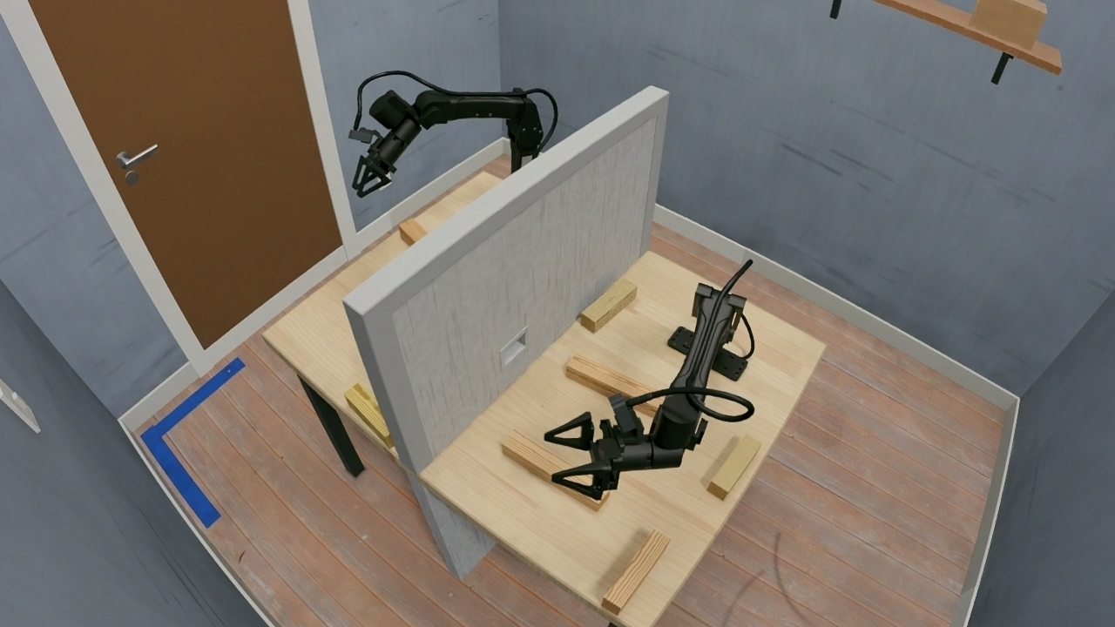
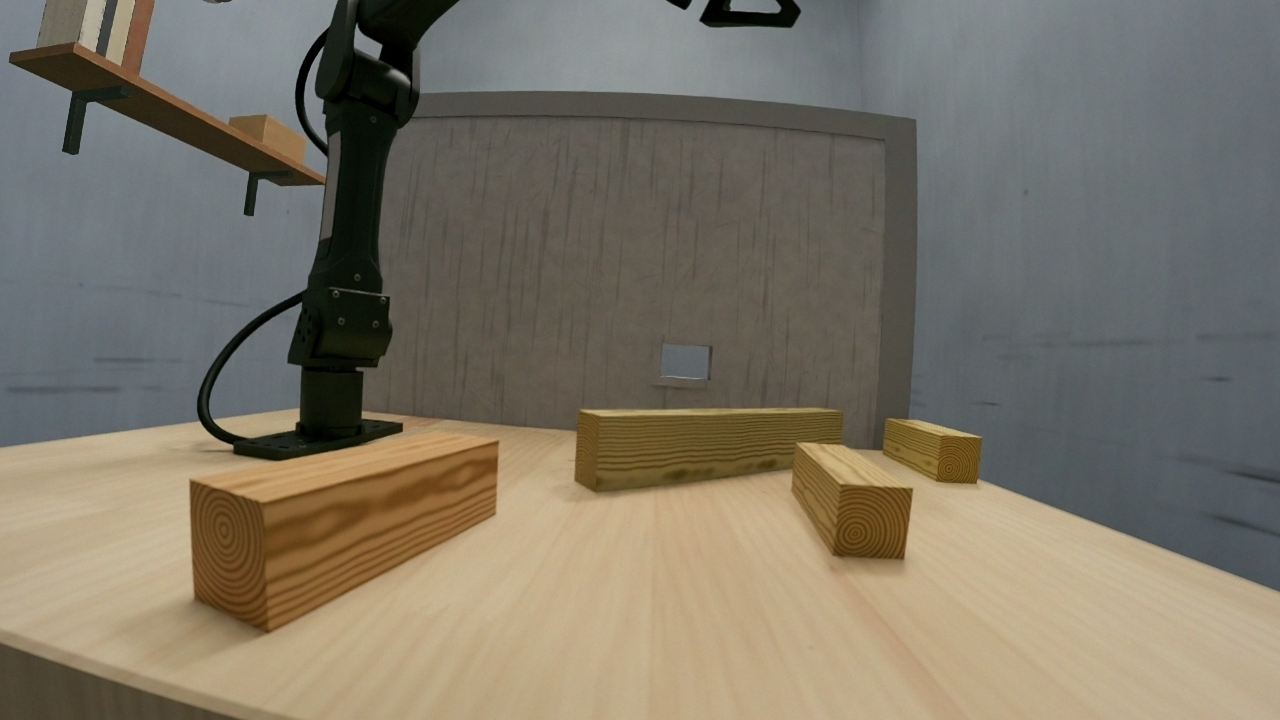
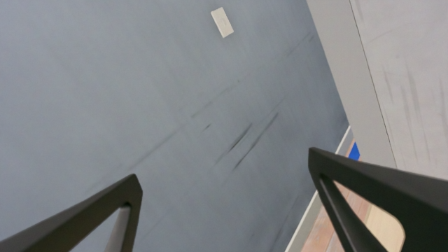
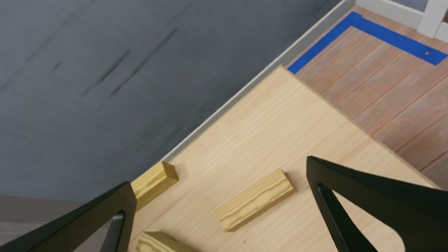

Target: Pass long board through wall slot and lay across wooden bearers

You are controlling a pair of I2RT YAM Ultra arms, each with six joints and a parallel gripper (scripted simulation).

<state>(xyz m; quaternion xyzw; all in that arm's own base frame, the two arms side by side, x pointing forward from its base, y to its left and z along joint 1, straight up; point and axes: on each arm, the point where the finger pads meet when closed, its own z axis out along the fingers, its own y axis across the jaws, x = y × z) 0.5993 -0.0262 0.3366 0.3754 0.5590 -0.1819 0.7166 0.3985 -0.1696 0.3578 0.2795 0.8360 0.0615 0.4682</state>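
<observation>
Right now the long pale board is 10 mm ahead of my right hand, 200 mm to the left of it and 330 mm below it. Also, from my right hand: wooden bearer: 80 mm ahead, 670 mm to the left, 340 mm below; then thick block: 200 mm behind, 80 mm to the right, 330 mm below.
</observation>
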